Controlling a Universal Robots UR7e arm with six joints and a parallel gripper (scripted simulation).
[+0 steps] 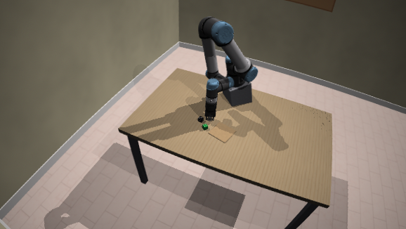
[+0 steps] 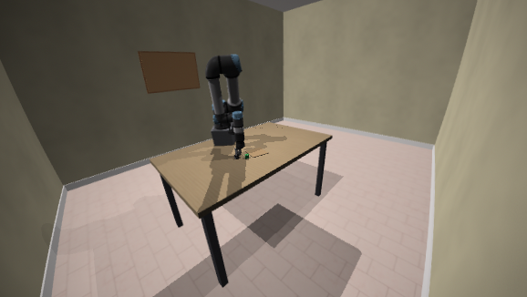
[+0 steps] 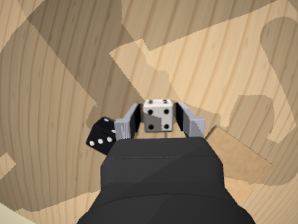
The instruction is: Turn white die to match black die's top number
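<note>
Now: hand right at the white die. Round my hand: tan mat: 110 mm to the left, 100 mm ahead, 20 mm below; green die: 100 mm ahead, 10 mm to the right; black die: 60 mm to the right, 30 mm ahead.
</note>
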